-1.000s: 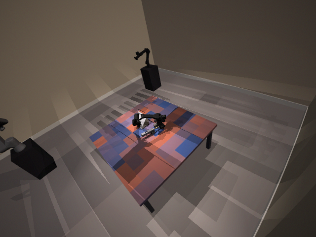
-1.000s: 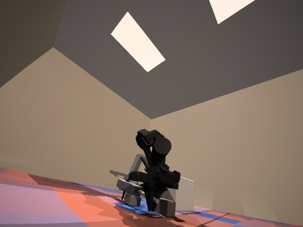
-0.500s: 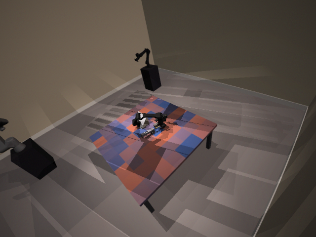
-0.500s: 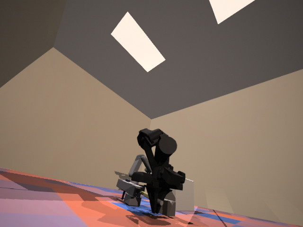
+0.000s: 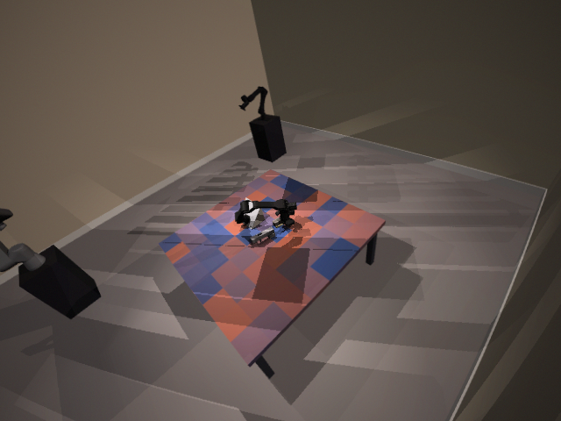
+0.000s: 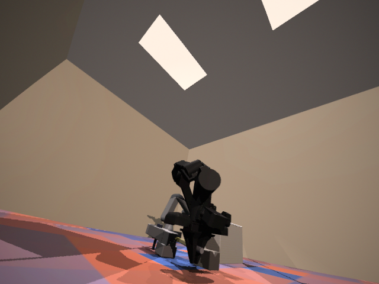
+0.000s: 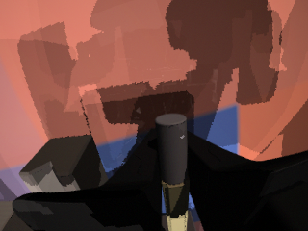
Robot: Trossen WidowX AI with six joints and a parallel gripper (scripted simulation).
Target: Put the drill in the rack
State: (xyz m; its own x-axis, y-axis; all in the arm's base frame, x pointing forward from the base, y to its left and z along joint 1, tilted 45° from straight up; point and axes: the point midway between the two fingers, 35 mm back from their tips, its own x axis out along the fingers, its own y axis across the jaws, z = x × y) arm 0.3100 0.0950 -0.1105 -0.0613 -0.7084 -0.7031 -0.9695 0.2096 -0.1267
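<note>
The drill is 4 cm to the right of my gripper tip, 4 cm above it and 1 cm behind it. Round my gripper tip: small dark part: 22 cm to the right, 6 cm behind, 4 cm above; then rack: 8 cm behind, 2 cm to the right, 1 cm above.
</note>
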